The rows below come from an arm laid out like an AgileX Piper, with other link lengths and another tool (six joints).
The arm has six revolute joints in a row. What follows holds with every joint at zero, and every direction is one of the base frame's.
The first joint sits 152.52 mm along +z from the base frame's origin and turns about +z.
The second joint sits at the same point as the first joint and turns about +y.
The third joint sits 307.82 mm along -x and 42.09 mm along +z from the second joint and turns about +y.
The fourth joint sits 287.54 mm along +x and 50.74 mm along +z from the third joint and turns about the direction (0.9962, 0, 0.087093).
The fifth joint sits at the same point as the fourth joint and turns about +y.
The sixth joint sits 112.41 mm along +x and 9.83 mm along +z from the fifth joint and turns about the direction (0.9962, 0, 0.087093).
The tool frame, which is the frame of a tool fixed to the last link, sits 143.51 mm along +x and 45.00 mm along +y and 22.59 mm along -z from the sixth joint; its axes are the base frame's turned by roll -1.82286, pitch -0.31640 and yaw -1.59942 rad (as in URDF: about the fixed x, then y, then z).
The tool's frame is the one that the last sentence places.
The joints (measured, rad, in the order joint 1, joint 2, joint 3, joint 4, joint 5, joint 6), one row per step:
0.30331, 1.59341, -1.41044, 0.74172, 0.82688, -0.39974
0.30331, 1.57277, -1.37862, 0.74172, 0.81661, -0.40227
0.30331, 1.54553, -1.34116, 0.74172, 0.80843, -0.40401
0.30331, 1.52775, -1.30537, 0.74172, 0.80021, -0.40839
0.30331, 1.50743, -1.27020, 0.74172, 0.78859, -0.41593
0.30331, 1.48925, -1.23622, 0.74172, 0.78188, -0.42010
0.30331, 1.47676, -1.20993, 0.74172, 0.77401, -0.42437
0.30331, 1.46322, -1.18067, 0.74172, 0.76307, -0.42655
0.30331, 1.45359, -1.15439, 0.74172, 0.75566, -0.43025
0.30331, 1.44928, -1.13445, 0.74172, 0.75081, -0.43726
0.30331, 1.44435, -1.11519, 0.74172, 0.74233, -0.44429
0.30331, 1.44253, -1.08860, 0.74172, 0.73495, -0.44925
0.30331, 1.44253, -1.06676, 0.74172, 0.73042, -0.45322
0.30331, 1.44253, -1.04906, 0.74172, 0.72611, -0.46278
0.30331, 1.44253, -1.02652, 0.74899, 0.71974, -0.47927
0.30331, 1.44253, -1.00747, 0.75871, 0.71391, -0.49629
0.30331, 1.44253, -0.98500, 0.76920, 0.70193, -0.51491
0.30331, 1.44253, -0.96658, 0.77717, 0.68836, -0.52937
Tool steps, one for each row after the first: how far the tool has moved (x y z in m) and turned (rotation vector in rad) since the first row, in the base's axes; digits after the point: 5 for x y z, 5 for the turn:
-0.00528, -0.00271, -0.00299, -0.00288, 0.00157, -0.00537
-0.01291, -0.00594, -0.00561, -0.00550, 0.00424, -0.00980
-0.01912, -0.00881, -0.01207, -0.01173, 0.01257, -0.01261
-0.02488, -0.01197, -0.01716, -0.01803, 0.01335, -0.01574
-0.03141, -0.01481, -0.02301, -0.02385, 0.02079, -0.01757
-0.03571, -0.01707, -0.02813, -0.02902, 0.02542, -0.02011
-0.03994, -0.01959, -0.03378, -0.03357, 0.03098, -0.02596
-0.04419, -0.02180, -0.04018, -0.03957, 0.03901, -0.02844
-0.04746, -0.02352, -0.04651, -0.04704, 0.04581, -0.02708
-0.04983, -0.02535, -0.05208, -0.05379, 0.04872, -0.02811
-0.05380, -0.02753, -0.06183, -0.06305, 0.06368, -0.02945
-0.05750, -0.02928, -0.07045, -0.07126, 0.07857, -0.02948
-0.06061, -0.03098, -0.07761, -0.08058, 0.08618, -0.02577
-0.06455, -0.03233, -0.08571, -0.08756, 0.09476, -0.02060
-0.06791, -0.03314, -0.09208, -0.09148, 0.10086, -0.01555
-0.07065, -0.03443, -0.09948, -0.09634, 0.10497, -0.01388
-0.07204, -0.03577, -0.10548, -0.10072, 0.10596, -0.01556

